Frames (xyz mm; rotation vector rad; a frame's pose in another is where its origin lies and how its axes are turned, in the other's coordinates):
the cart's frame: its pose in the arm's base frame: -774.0 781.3 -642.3 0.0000 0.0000 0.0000
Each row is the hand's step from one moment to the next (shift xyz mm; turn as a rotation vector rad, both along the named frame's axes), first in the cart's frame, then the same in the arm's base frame.
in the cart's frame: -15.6 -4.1 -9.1 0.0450 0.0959 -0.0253
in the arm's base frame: -15.6 -4.1 -9.1 0.0450 0.0959 -0.0253
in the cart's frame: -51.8 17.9 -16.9 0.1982 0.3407 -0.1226
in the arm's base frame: -51.8 17.9 -16.9 0.1982 0.3407 -0.1226
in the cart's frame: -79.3 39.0 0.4 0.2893 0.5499 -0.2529
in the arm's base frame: -79.3 39.0 0.4 0.2893 0.5499 -0.2529
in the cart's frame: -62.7 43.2 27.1 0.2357 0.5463 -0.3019
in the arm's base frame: -62.7 43.2 27.1 0.2357 0.5463 -0.3019
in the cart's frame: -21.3 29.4 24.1 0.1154 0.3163 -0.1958
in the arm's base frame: -21.3 29.4 24.1 0.1154 0.3163 -0.1958
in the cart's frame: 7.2 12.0 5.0 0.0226 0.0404 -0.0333
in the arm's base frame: 7.2 12.0 5.0 0.0226 0.0404 -0.0333
